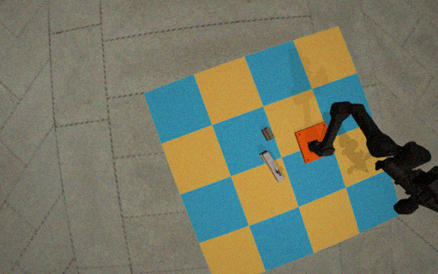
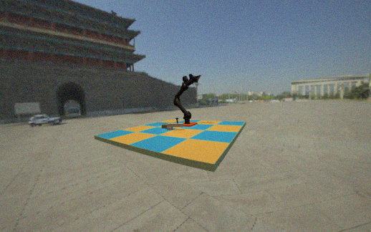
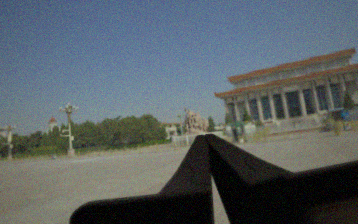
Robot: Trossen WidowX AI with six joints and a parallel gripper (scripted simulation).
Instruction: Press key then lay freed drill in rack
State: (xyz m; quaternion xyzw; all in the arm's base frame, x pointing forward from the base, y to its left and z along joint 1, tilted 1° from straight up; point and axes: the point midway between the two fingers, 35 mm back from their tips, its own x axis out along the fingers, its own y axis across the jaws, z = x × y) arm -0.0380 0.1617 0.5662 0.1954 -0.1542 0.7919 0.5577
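My gripper tip is 330 mm short of the tan drill, 190 mm to the left of it and 550 mm above it. Round my gripper tip: pale grey block 330 mm ahead, 170 mm to the right, 560 mm below; then rack 300 mm ahead, 350 mm to the right, 580 mm below.
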